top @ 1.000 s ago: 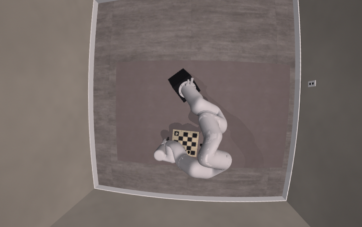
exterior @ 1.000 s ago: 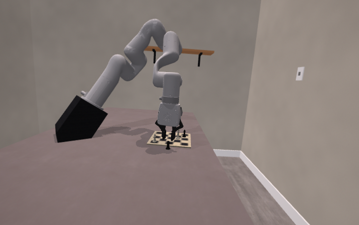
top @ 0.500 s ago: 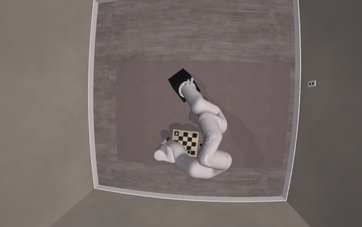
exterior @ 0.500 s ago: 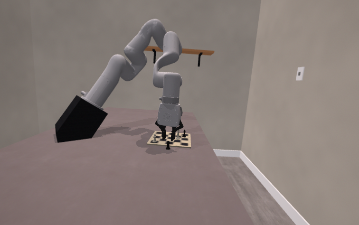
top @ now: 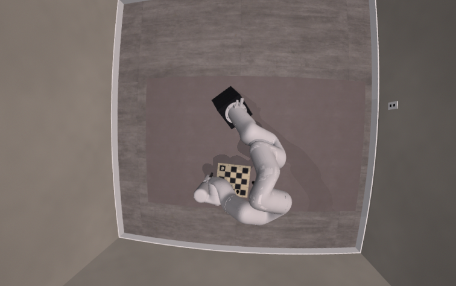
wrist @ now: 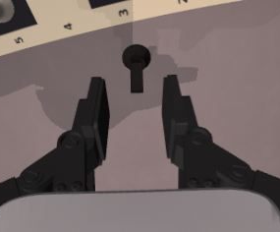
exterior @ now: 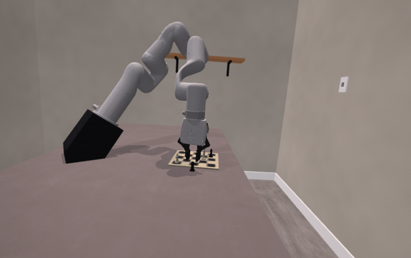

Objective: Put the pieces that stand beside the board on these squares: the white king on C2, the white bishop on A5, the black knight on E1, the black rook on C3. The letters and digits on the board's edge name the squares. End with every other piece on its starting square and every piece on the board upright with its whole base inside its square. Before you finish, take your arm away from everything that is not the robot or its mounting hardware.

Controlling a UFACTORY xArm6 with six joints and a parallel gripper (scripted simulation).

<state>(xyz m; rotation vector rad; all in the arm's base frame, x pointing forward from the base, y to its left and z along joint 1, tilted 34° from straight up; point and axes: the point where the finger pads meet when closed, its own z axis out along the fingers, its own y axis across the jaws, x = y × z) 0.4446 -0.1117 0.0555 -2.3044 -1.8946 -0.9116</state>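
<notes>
My gripper is now 50 mm above the black piece. Also, from my hand: white king: 140 mm to the left, 30 mm below, 30 mm ahead; then chessboard: 140 mm to the left, 60 mm below, 10 mm behind; then white bishop: 80 mm behind, 50 mm to the left, 40 mm below.
</notes>
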